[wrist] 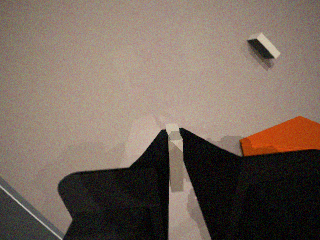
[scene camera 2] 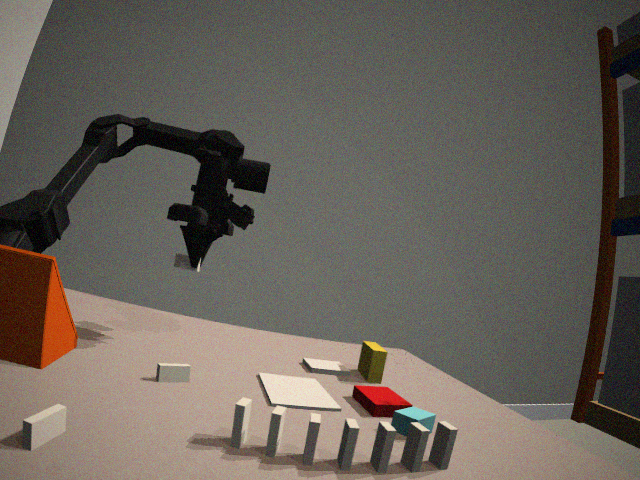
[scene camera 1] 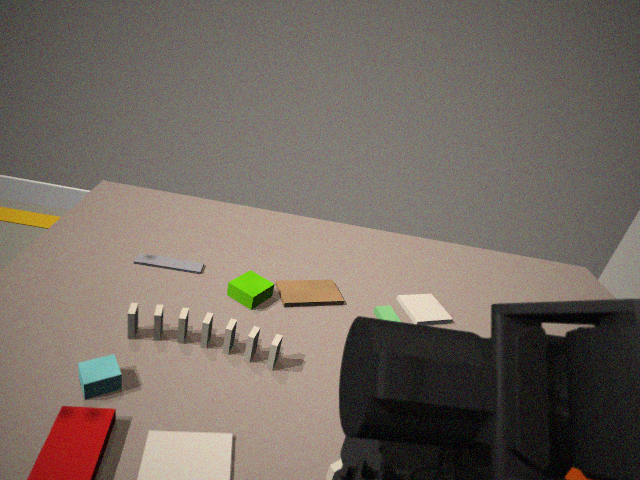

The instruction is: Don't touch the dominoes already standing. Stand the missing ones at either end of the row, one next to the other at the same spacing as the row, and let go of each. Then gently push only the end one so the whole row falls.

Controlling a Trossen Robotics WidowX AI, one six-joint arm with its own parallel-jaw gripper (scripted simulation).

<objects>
A cyan block shows in scene camera 2 and in scene camera 1; in the wrist view it is out of frame. A tan plate shows in scene camera 1 (293,293); in the wrist view it is out of frame, in scene camera 2 it is out of frame. A yellow block shows in scene camera 2 (372,359); in the wrist view it is out of frame, in scene camera 1 it is out of frame. A grey strip shows in scene camera 1 (142,259); in the wrist view it is out of frame, in scene camera 2 it is out of frame. The same spot on the cyan block: (scene camera 2: 401,419) is (scene camera 1: 118,367).
</objects>
